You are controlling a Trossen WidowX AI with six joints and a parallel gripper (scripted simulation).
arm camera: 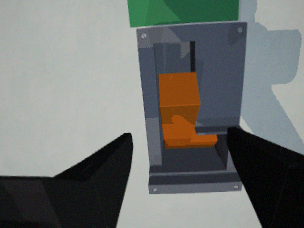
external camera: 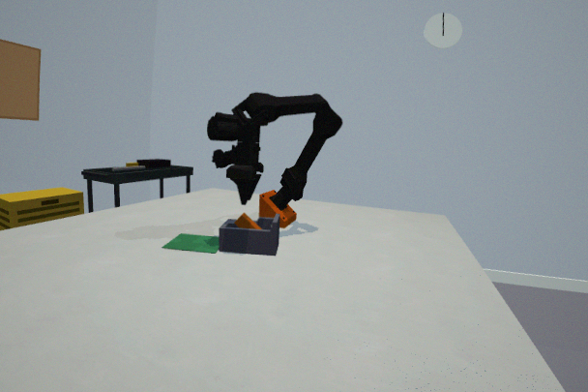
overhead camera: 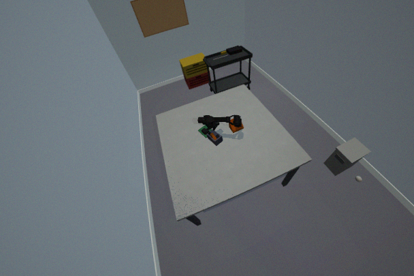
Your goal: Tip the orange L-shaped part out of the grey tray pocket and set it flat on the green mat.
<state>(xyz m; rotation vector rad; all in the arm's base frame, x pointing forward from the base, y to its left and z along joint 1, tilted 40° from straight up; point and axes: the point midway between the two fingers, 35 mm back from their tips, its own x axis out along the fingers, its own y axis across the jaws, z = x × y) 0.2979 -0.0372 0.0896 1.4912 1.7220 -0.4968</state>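
Right now my gripper tip is 3 cm past the orange L-shaped part, 3 cm to the right of it and 9 cm above it. Also, from my gripper tip: green mat (3 cm ahead, 14 cm to the right, 14 cm below).
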